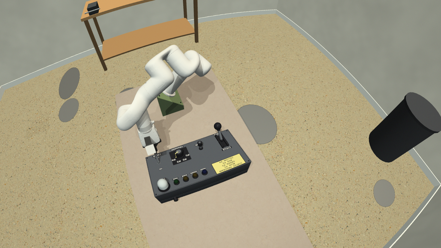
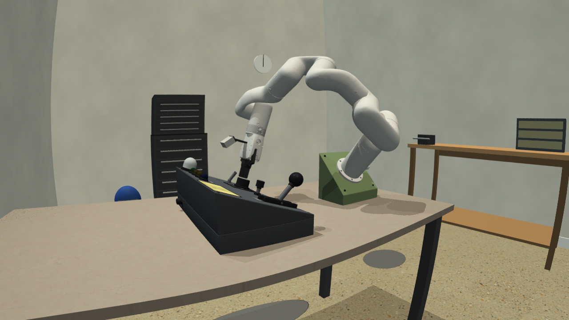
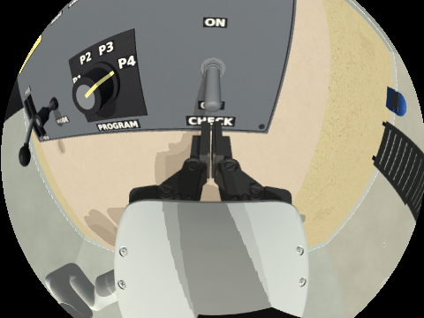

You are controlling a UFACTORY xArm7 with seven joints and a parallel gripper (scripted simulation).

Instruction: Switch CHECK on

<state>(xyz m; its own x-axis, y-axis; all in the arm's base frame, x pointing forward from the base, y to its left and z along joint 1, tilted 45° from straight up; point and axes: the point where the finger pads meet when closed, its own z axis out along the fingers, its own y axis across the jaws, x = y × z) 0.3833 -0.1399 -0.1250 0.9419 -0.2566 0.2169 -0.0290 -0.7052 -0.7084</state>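
The check toggle lies 5 cm ahead of my hand and 2 cm below it. Round my hand: rotary program selector 7 cm ahead, 11 cm to the left, 1 cm below; dark grey console 9 cm ahead, 18 cm to the left, 3 cm below; mode knob 6 cm ahead, 24 cm to the left, 1 cm below.
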